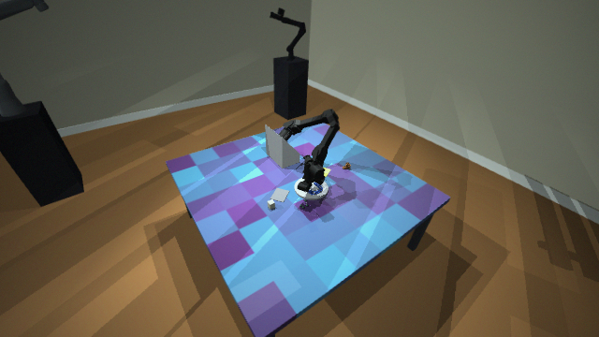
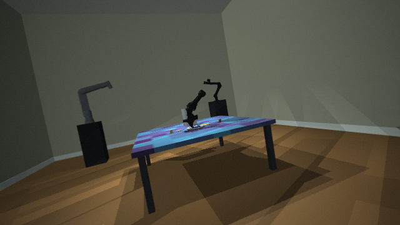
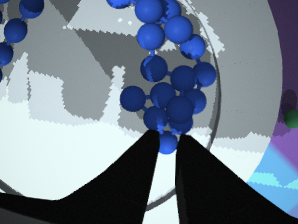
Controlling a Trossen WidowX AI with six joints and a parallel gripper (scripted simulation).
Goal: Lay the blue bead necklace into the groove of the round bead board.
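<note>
Now: gripper tip 50 mm to the right of the round white bead board, 20 mm past it and 10 mm above it. From my gripper tip the other things lie so: cream cube (230 mm to the right, 40 mm behind); yellow patch (210 mm to the left, 120 mm behind, 20 mm below); flat grey square (140 mm to the right, 80 mm behind, 20 mm below).
</note>
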